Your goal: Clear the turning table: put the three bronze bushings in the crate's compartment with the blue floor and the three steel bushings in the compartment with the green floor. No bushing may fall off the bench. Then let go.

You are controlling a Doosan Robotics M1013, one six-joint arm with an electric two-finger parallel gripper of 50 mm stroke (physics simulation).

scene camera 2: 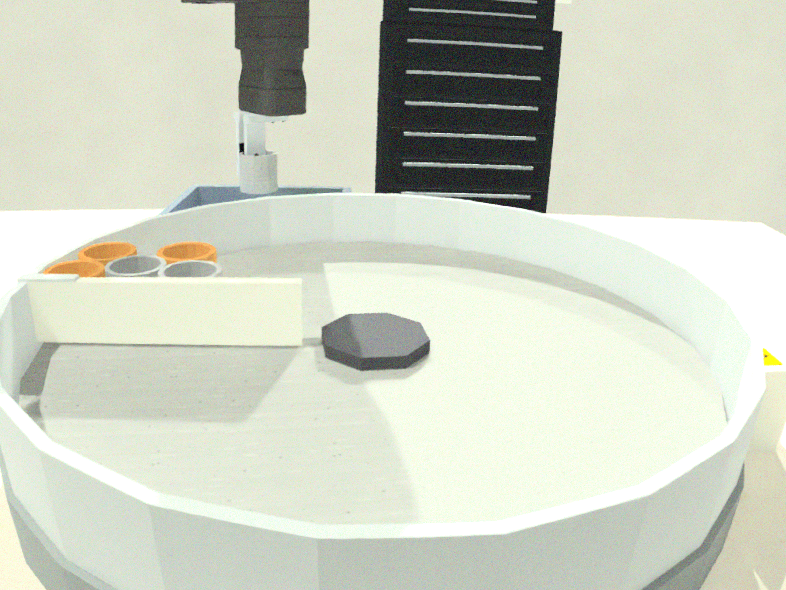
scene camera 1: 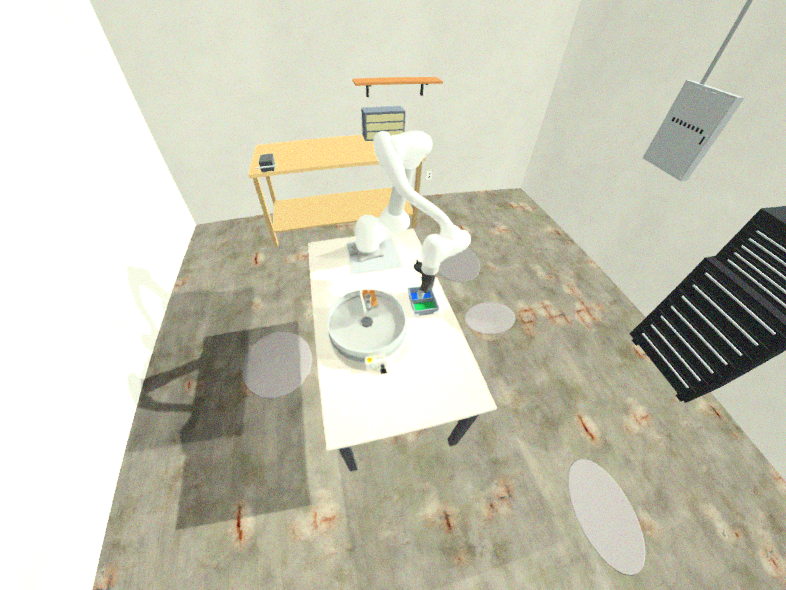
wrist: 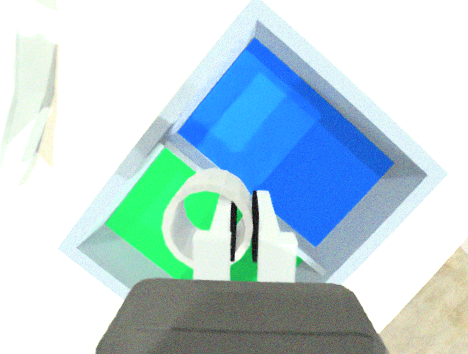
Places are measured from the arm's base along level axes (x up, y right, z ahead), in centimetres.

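Pixels of known places: gripper, fingertip midpoint: (scene camera 2: 251, 176) (scene camera 1: 422, 293) (wrist: 244, 211); arm's base, origin of the base link: (scene camera 1: 367, 251).
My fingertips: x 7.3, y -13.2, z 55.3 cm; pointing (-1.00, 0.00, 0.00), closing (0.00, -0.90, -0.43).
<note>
For each thing: its top centre in the pictures, then the offset to it from my fingertips. "pt": a spot on its surface instead.
- steel bushing, middle of its top: (wrist: 207, 229) (scene camera 2: 258, 152) dx +2.7, dy +1.4, dz +0.7 cm
- crate, middle of its top: (wrist: 246, 213) (scene camera 2: 259, 201) (scene camera 1: 423, 297) dx -2.9, dy -0.6, dz +0.8 cm
- green-floored compartment, surface spot: (wrist: 142, 205) pt dx -7.3, dy +5.7, dz +4.9 cm
- blue-floored compartment, surface spot: (scene camera 1: 417, 295) pt dx +0.4, dy +3.3, dz +0.5 cm
- cream upright plate, surface spot: (scene camera 2: 165, 311) pt dx -0.3, dy +34.1, dz -6.8 cm
- dark hub, middle of its top: (scene camera 2: 375, 333) (scene camera 1: 367, 321) dx -1.8, dy +35.8, dz +5.1 cm
My gripper (scene camera 1: 423, 291) (scene camera 2: 252, 149) (wrist: 244, 211) is shut on the wall of a steel bushing (scene camera 2: 258, 174) (wrist: 172, 220). The bushing is upright at about rim height of the crate (scene camera 2: 311, 189) (wrist: 350, 86). In the wrist view it overlaps the green-floored compartment (scene camera 1: 424, 306) (wrist: 142, 205) and the divider's edge; the fingers hide part of that floor. No bushing shows in the blue-floored compartment (scene camera 1: 417, 295) (wrist: 320, 175). On the turning table (scene camera 1: 374, 353) (scene camera 2: 412, 530) stand three bronze bushings (scene camera 2: 85, 255) (scene camera 2: 211, 257) (scene camera 2: 74, 262) and two steel bushings (scene camera 2: 135, 265) (scene camera 2: 190, 269), close together.
A cream upright plate (scene camera 2: 165, 311) stands in front of the bushings on the turning table and partly hides them. A dark hub (scene camera 1: 366, 321) (scene camera 2: 374, 339) sits at its centre. A raised wall rings the turning table. A black drawer cabinet (scene camera 1: 711, 330) (scene camera 2: 469, 117) stands beyond the bench.
</note>
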